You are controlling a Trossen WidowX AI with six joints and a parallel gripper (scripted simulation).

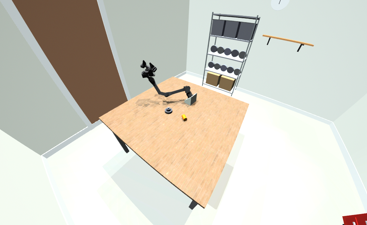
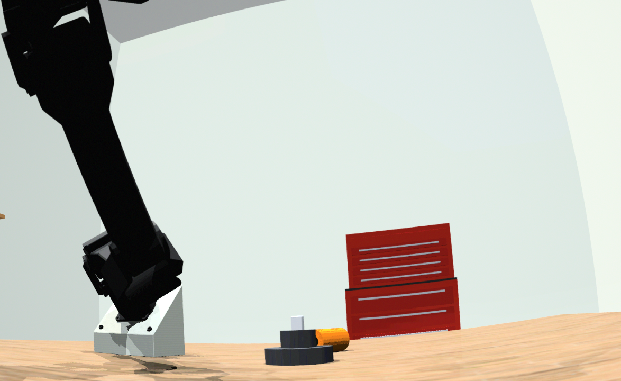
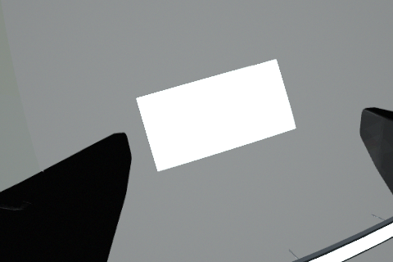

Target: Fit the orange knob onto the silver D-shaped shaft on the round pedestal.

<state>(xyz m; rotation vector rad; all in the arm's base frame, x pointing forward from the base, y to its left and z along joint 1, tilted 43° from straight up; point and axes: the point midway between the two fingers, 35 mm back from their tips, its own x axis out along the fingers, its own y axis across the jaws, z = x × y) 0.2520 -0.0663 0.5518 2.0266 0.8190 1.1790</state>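
Now: the orange knob 6 cm ahead of my gripper tip, 54 cm to the left of it and 46 cm below it. Also, from my gripper tip: dark round pedestal (6 cm ahead, 32 cm to the left, 45 cm below).
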